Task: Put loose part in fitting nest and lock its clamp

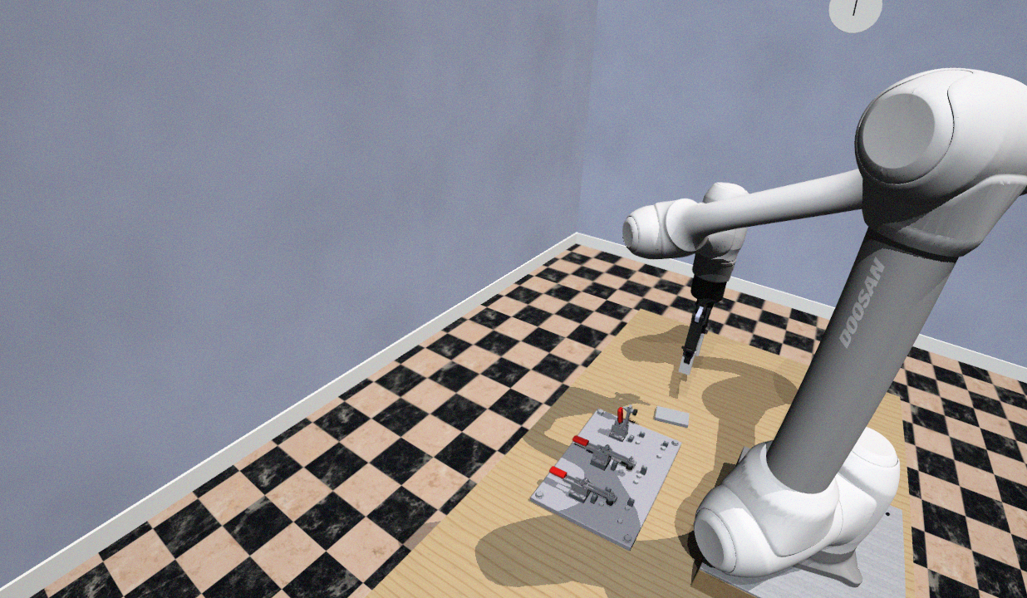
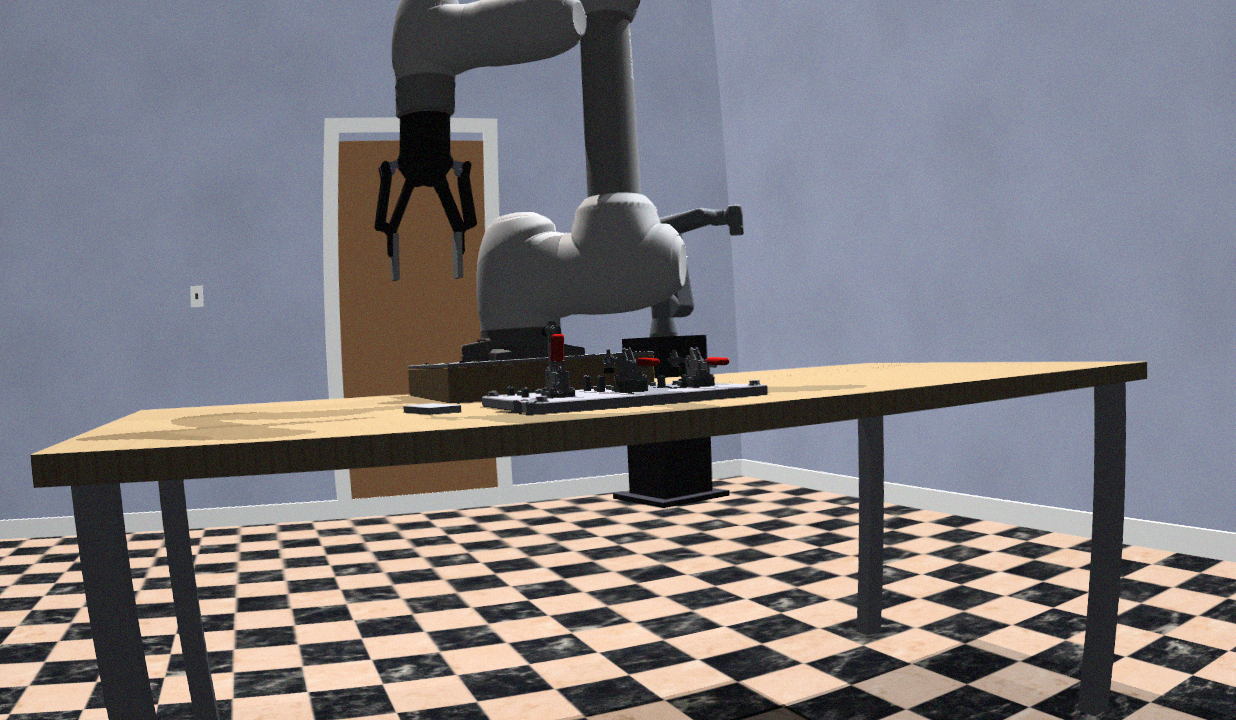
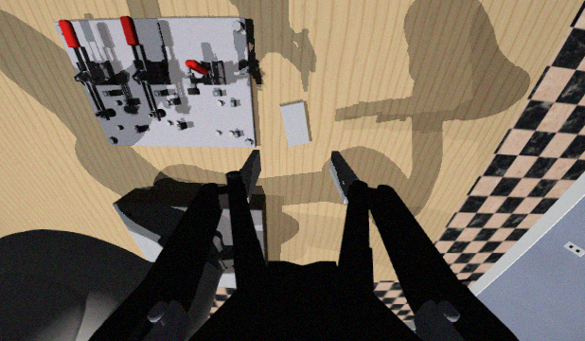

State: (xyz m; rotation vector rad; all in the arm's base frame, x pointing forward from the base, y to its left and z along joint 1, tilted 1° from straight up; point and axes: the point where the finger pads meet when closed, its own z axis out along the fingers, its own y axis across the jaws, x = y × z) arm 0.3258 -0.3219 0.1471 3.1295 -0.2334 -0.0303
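Now: the flat grey part 210 mm below my hand. Also, from my hand: grey fixture plate (250 mm to the left, 210 mm below, 110 mm ahead).
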